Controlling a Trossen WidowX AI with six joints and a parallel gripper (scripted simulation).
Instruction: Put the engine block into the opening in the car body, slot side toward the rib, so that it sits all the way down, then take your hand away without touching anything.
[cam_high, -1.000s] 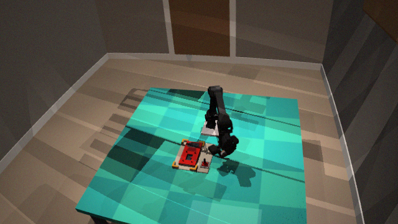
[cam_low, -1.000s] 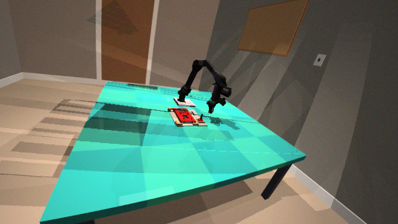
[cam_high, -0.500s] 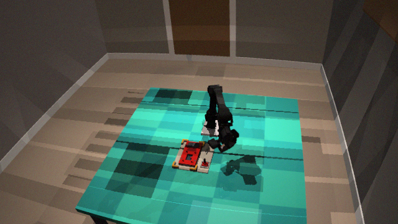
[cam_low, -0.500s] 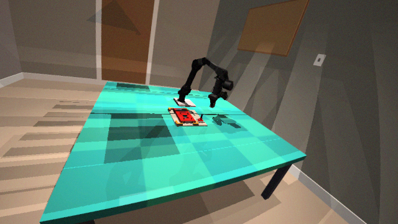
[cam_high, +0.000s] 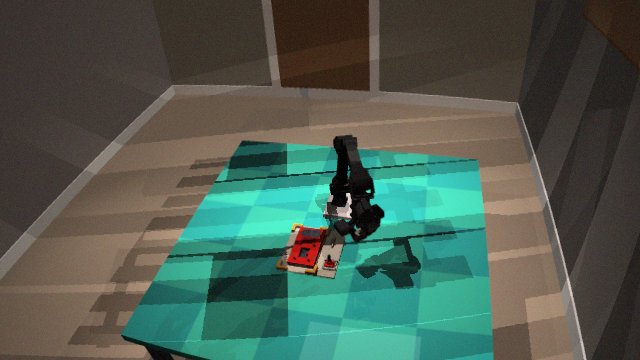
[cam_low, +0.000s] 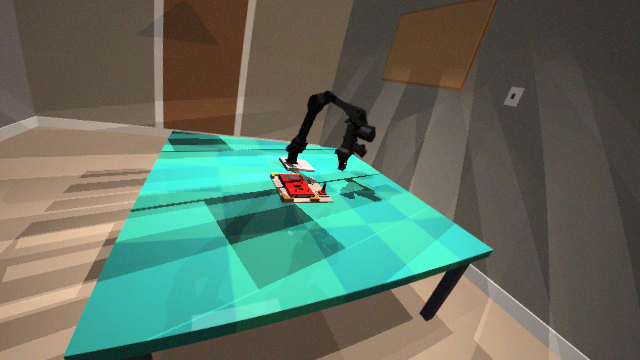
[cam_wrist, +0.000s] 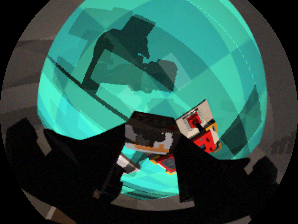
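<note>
The engine block lies right at my gripper tip. The rest, counted from my gripper tip: beige base plate: 20 cm to the right, 11 cm below, 1 cm ahead.
</note>
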